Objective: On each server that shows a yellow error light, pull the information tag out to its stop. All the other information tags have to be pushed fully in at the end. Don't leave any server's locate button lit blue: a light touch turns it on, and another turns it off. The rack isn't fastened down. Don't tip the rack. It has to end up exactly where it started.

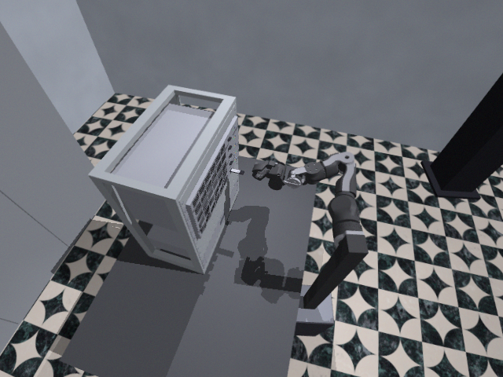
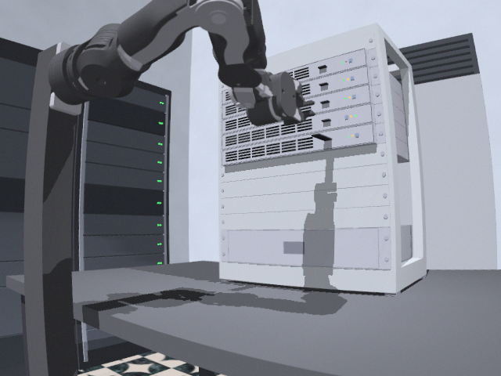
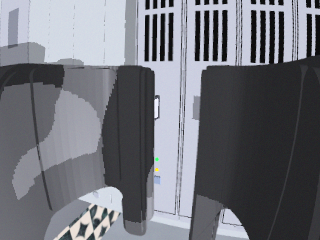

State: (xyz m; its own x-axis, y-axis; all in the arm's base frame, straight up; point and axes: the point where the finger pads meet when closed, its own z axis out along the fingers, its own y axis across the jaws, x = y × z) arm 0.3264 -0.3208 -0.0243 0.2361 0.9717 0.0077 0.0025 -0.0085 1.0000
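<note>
Now: the grey-blue locate button 10 cm ahead of my hand and 7 cm to the right of it.
</note>
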